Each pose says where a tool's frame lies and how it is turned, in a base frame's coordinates. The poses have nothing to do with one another.
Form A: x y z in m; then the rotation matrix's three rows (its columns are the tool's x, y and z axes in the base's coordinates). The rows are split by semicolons.
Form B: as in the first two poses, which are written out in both.
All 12 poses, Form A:
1: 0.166, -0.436, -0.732; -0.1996, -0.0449, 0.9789; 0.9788, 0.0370, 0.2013; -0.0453, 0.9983, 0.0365
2: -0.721, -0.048, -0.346; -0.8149, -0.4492, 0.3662; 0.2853, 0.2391, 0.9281; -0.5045, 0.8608, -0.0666
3: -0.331, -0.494, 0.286; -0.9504, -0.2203, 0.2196; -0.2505, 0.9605, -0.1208; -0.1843, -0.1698, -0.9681
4: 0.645, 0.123, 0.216; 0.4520, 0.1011, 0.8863; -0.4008, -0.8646, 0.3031; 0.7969, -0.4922, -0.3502
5: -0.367, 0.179, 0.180; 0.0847, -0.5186, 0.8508; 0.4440, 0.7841, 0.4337; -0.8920, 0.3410, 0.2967
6: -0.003, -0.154, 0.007; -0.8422, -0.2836, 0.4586; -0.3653, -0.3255, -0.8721; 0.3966, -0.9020, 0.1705
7: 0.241, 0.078, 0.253; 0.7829, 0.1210, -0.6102; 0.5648, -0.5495, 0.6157; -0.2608, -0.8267, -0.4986
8: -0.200, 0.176, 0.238; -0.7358, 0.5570, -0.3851; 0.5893, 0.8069, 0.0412; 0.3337, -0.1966, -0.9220
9: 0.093, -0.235, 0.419; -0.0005, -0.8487, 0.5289; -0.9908, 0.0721, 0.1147; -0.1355, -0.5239, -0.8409
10: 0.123, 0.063, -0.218; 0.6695, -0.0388, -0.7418; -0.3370, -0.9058, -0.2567; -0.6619, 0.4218, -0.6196
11: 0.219, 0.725, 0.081; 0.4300, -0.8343, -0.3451; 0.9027, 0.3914, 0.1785; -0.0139, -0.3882, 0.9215
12: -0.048, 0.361, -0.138; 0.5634, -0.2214, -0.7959; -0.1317, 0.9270, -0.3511; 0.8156, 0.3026, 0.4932
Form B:
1:
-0.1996, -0.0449, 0.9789, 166
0.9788, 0.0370, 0.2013, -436
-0.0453, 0.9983, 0.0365, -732
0, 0, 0, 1

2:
-0.8149, -0.4492, 0.3662, -721
0.2853, 0.2391, 0.9281, -48
-0.5045, 0.8608, -0.0666, -346
0, 0, 0, 1

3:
-0.9504, -0.2203, 0.2196, -331
-0.2505, 0.9605, -0.1208, -494
-0.1843, -0.1698, -0.9681, 286
0, 0, 0, 1

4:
0.4520, 0.1011, 0.8863, 645
-0.4008, -0.8646, 0.3031, 123
0.7969, -0.4922, -0.3502, 216
0, 0, 0, 1

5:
0.0847, -0.5186, 0.8508, -367
0.4440, 0.7841, 0.4337, 179
-0.8920, 0.3410, 0.2967, 180
0, 0, 0, 1

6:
-0.8422, -0.2836, 0.4586, -3
-0.3653, -0.3255, -0.8721, -154
0.3966, -0.9020, 0.1705, 7
0, 0, 0, 1

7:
0.7829, 0.1210, -0.6102, 241
0.5648, -0.5495, 0.6157, 78
-0.2608, -0.8267, -0.4986, 253
0, 0, 0, 1

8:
-0.7358, 0.5570, -0.3851, -200
0.5893, 0.8069, 0.0412, 176
0.3337, -0.1966, -0.9220, 238
0, 0, 0, 1

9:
-0.0005, -0.8487, 0.5289, 93
-0.9908, 0.0721, 0.1147, -235
-0.1355, -0.5239, -0.8409, 419
0, 0, 0, 1

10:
0.6695, -0.0388, -0.7418, 123
-0.3370, -0.9058, -0.2567, 63
-0.6619, 0.4218, -0.6196, -218
0, 0, 0, 1

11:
0.4300, -0.8343, -0.3451, 219
0.9027, 0.3914, 0.1785, 725
-0.0139, -0.3882, 0.9215, 81
0, 0, 0, 1

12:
0.5634, -0.2214, -0.7959, -48
-0.1317, 0.9270, -0.3511, 361
0.8156, 0.3026, 0.4932, -138
0, 0, 0, 1

